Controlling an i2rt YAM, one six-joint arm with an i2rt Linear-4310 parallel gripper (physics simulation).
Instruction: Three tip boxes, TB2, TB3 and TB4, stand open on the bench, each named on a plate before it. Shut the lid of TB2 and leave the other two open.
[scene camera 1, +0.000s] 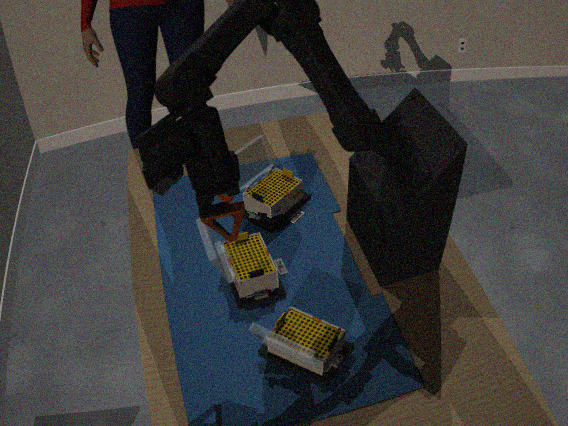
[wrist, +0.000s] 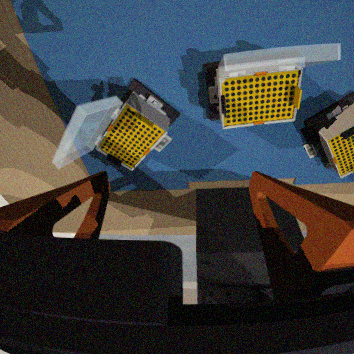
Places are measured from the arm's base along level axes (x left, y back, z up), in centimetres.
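Where they show: gripper, fingertip midpoint: (scene camera 1: 230, 221) (wrist: 178, 178); arm's base at its link origin: (scene camera 1: 401, 152) (wrist: 253, 301).
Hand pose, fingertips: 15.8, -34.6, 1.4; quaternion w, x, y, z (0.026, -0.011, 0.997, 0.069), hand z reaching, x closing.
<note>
Each offset is from my fingertips to the centre of the thing, as dx, dy, dz. "pt": to the spot under its first point. Level surfaces: height alone.
TB2 (scene camera 1: 274, 191) (wrist: 132, 132) is the far white box with a yellow tip rack; its clear lid @[pt +16.1, +7.7, -18.4] (wrist: 87, 131) stands open on the side away from its name plate (scene camera 1: 297, 216) (wrist: 162, 142). TB4 @[-11.3, +2.2, -20.4] (scene camera 1: 251, 257) (wrist: 260, 98) is the middle box, with its clear lid (wrist: 280, 56) open. TB3 (scene camera 1: 309, 334) (wrist: 344, 150) is the near box, with its clear lid (scene camera 1: 292, 344) open. The plates' print is too blurred to read. My gripper (scene camera 1: 229, 220) (wrist: 178, 178) is open and empty. In the scene view its orange fingers appear left of TB2 and over TB4's far edge; one finger is mostly hidden.
A blue mat @[dz -26.9] (scene camera 1: 200, 345) (wrist: 125, 30) lies under the boxes on the wooden bench @[dz -27.2] (scene camera 1: 145, 320). The arm's dark block base (scene camera 1: 400, 215) stands at the right of the bench. A person (scene camera 1: 137, 60) stands behind the bench's far left end.
</note>
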